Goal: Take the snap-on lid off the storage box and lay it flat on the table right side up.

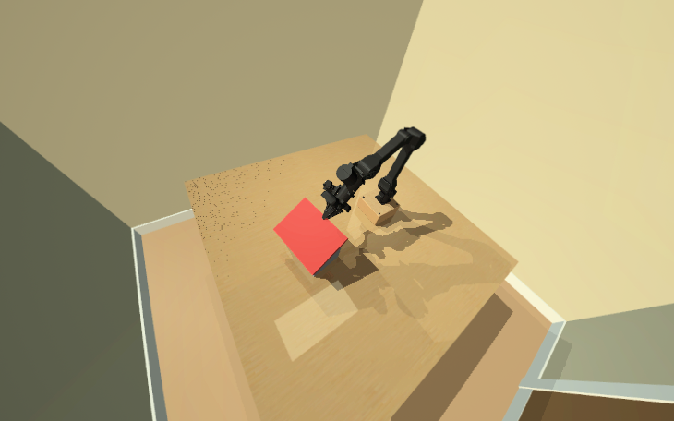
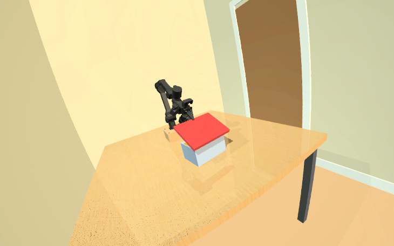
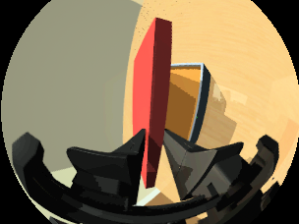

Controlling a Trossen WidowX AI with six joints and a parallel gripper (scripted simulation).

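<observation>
The red lid lies 70 mm ahead of my gripper tip, 30 mm below it and 20 mm to the left of it. From my gripper tip the other things lie so: grey storage box (150 mm below, 50 mm ahead, 10 mm to the left).
</observation>
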